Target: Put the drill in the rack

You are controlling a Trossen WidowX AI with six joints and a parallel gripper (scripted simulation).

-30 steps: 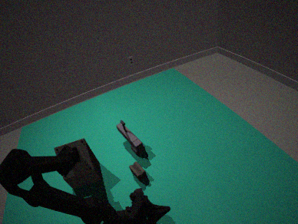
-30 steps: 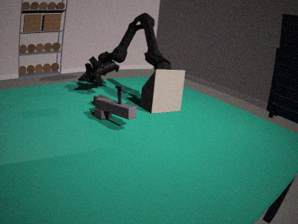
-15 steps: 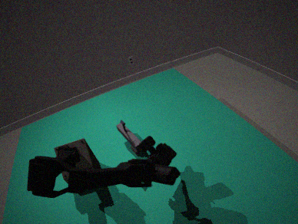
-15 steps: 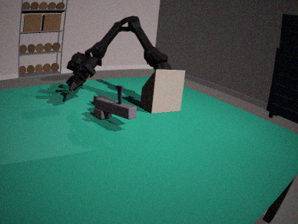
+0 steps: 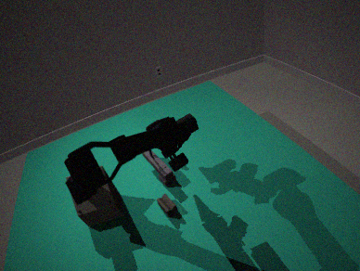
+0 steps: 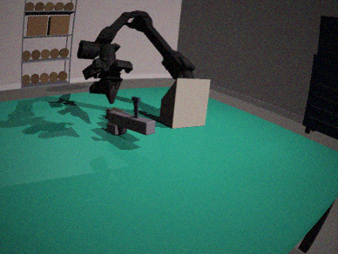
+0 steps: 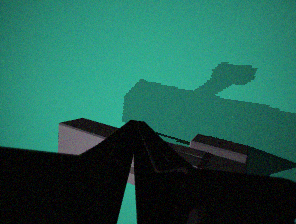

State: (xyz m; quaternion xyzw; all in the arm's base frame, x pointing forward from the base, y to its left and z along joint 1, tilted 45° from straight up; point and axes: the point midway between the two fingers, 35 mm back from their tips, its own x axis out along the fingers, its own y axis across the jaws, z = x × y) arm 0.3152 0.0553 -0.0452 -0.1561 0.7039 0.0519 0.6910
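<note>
The small dark key lies 70 mm behind my gripper tip, 30 mm to the left of it and 10 mm below it. From my gripper tip the other things lie so: drill (60 mm below, 50 mm behind, 10 mm to the right); then grey housing (70 mm below, 60 mm behind); then dark brown block (180 mm to the right, 100 mm below, 60 mm behind).
</note>
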